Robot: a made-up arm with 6 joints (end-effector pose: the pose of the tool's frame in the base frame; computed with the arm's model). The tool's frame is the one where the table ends.
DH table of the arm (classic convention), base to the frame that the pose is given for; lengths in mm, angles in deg. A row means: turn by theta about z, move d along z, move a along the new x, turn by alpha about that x. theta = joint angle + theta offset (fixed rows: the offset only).
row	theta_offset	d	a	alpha
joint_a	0	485	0	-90
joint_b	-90	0	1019	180
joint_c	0	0	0	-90
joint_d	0	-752	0	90
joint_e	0	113	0	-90
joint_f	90	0	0	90
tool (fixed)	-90	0	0	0
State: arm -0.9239 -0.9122 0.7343 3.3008 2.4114 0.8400
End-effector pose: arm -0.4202 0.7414 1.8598 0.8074 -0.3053 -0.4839 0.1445
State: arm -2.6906 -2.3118 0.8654 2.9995 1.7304 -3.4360
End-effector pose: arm 1.4013 0.5543 -0.2456 -0.6178 -0.1986 -0.6971 0.3050
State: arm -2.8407 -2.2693 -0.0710 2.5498 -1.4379 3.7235
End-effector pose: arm 1.2435 0.2877 0.4014 0.8602 0.4607 -0.1206 0.1825
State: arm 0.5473 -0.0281 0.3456 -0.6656 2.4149 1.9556
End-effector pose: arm 0.6414 0.2868 1.7132 0.0375 -0.2897 -0.8294 0.4762
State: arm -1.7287 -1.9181 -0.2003 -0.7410 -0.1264 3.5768
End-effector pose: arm 0.0738 0.9936 0.8932 0.5491 -0.4308 0.5178 0.4947
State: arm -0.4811 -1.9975 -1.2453 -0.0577 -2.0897 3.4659
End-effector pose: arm -0.3838 0.0731 0.5723 -0.7829 0.0600 0.6187 0.0258
